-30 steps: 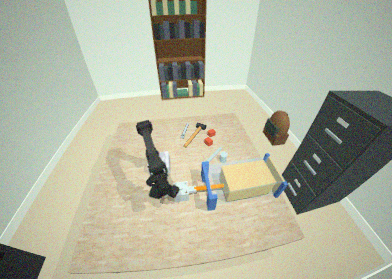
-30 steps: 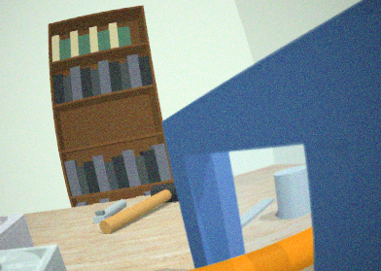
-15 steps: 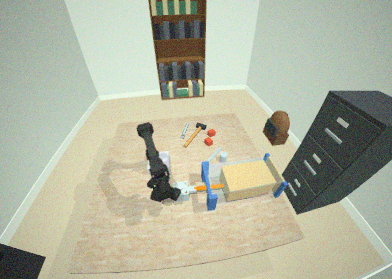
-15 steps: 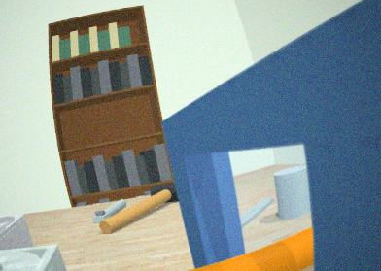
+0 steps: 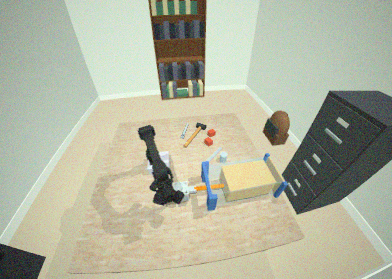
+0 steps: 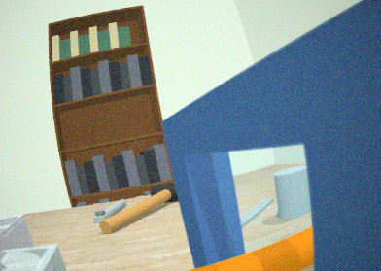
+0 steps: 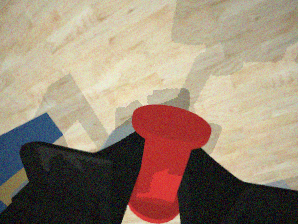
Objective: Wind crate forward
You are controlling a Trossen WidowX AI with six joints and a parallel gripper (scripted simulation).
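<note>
The winch handle lies 30 mm ahead of my gripper tip, 20 mm to the left of it and 10 mm below it. Round my gripper tip: blue frame (240 mm ahead, 50 mm to the left, 10 mm below); then red grip (20 mm above); then grey winch (80 mm below, 60 mm to the left, 60 mm ahead).
</note>
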